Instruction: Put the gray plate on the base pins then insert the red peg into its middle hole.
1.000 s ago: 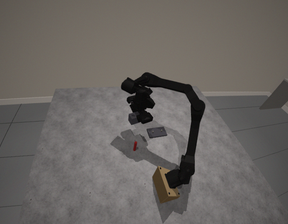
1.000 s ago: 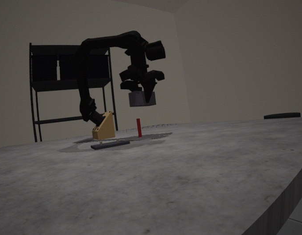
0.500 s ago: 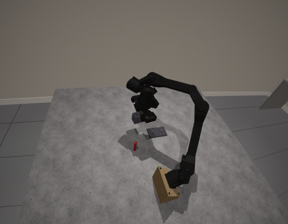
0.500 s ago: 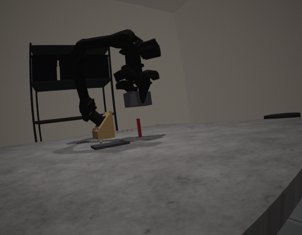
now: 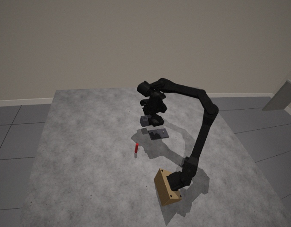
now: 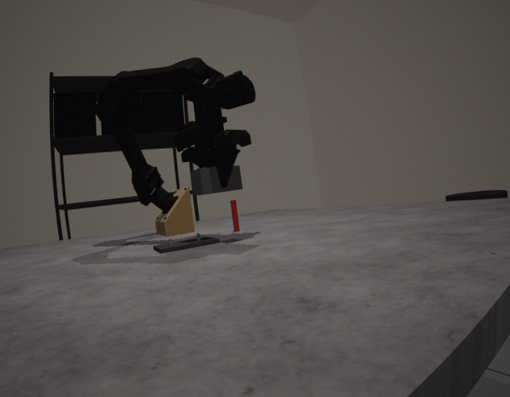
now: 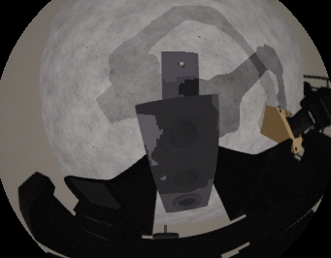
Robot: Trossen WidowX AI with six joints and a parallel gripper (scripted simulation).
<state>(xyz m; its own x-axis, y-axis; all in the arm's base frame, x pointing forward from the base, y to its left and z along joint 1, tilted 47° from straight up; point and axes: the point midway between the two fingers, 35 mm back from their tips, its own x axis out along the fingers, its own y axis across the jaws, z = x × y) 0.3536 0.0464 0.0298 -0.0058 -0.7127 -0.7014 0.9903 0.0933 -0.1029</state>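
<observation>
Right now the dark base is 20 mm behind my gripper tip, 80 mm to the right of it and 100 mm below it. Also, from my gripper tip: red peg: 120 mm behind, 90 mm to the left, 70 mm below; then gray plate: 30 mm above.
</observation>
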